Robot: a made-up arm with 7 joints. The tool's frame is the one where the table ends. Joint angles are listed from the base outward.
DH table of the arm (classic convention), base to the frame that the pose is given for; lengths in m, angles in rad. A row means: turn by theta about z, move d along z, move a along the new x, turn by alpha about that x. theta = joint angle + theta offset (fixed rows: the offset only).
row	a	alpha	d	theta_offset
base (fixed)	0	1.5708	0.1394	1.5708
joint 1	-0.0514	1.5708	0.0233	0
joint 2	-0.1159	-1.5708	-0.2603	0
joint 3	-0.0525	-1.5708	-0.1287	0
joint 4	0.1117	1.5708	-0.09	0
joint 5	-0.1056	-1.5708	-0.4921	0
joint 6	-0.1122	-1.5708	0.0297	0
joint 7	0.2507	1.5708	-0.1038	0
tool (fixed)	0	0	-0.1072	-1.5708
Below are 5 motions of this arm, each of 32 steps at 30 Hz.
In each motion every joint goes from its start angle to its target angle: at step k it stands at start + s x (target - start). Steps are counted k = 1, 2, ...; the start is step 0. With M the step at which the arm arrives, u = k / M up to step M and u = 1 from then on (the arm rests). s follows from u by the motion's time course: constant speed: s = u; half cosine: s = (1 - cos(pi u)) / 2; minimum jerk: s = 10 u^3 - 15 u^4 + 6 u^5.
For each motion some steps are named. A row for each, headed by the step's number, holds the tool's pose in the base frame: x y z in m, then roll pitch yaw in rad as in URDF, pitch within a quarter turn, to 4 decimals.
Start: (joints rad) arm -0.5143 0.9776 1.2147 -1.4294 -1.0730 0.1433 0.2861
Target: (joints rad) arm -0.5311 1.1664 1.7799 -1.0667 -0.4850 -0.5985 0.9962
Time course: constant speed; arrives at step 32
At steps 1, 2, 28, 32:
1: 0.0348 0.4377 0.4975 -0.5004 0.7494 -1.6676
2: 0.0254 0.4418 0.4957 -0.4993 0.7455 -1.6725
28: -0.1419 0.6077 0.3997 -0.4136 0.9663 -1.7515
32: -0.1515 0.6443 0.3860 -0.3658 1.0478 -1.7052

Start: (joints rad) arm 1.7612 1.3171 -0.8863 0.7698 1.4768 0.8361 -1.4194
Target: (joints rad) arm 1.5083 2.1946 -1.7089 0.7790 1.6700 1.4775 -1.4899
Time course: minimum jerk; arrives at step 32
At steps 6, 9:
6: -0.4981 -0.6176 0.2224 -2.2230 0.2295 -0.0200
9: -0.4568 -0.6487 0.2774 -2.2572 0.2775 -0.0026

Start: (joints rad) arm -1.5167 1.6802 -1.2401 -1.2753 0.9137 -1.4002 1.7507
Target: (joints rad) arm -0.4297 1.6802 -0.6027 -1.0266 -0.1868 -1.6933 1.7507
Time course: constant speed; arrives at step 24
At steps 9, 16, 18, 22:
9: -0.0141 -0.2714 -0.3963 -0.1009 0.8185 2.4432
16: 0.1423 0.0337 -0.4614 -0.7462 0.5669 1.9540
18: 0.1821 0.1253 -0.4468 -0.8625 0.4491 1.8659
22: 0.2533 0.2988 -0.3744 -1.0240 0.1816 1.7414

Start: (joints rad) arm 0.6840 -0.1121 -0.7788 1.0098 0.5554 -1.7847 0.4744
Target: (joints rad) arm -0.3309 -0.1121 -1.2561 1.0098 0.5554 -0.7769 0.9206
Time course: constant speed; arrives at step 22
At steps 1, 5, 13, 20, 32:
1: -0.2890 -0.7971 -0.0621 -0.6776 0.3829 -0.7092
5: -0.3009 -0.8310 0.1232 -0.9215 0.2591 -0.5967
13: -0.3181 -0.7746 0.5038 -1.4996 0.1802 -0.3793
20: -0.3216 -0.5844 0.7963 -2.0572 0.2759 -0.2917
32: -0.3203 -0.5081 0.8640 -2.2228 0.3189 -0.2984

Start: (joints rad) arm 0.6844 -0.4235 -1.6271 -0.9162 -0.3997 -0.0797 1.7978
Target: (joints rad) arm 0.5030 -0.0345 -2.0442 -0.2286 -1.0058 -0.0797 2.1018
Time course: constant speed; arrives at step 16
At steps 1, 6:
1: -0.4817 -0.5212 -0.0046 -2.7923 -0.9766 -0.4662
6: -0.5773 -0.4395 0.2083 2.7004 -0.8341 -0.0818

